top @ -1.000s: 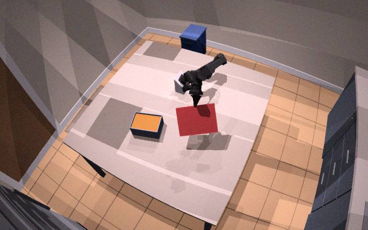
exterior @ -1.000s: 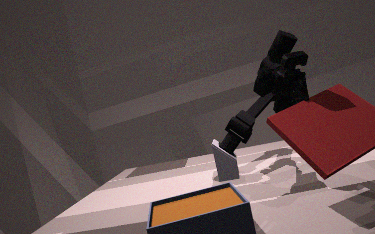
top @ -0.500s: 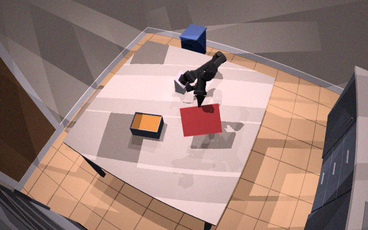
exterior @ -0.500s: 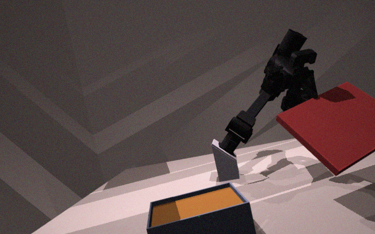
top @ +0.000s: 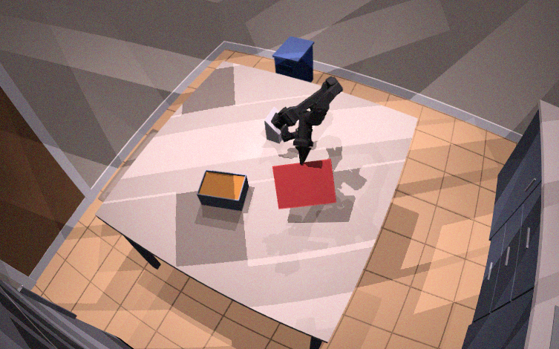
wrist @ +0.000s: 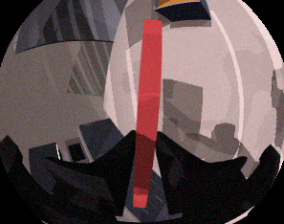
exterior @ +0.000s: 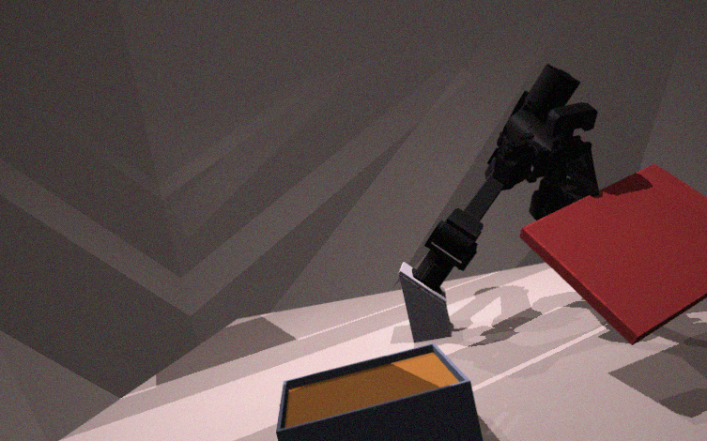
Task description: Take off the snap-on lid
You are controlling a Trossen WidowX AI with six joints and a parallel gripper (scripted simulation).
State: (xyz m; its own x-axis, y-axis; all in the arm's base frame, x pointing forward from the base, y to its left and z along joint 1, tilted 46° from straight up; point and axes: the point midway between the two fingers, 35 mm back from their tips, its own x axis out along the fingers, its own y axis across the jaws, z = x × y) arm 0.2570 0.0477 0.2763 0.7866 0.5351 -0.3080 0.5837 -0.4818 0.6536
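The red lid lies 5 cm below my gripper tip, 5 cm ahead of it and 3 cm to the left of it. Round my gripper tip: storage box (33 cm to the right, 18 cm below, 13 cm ahead).
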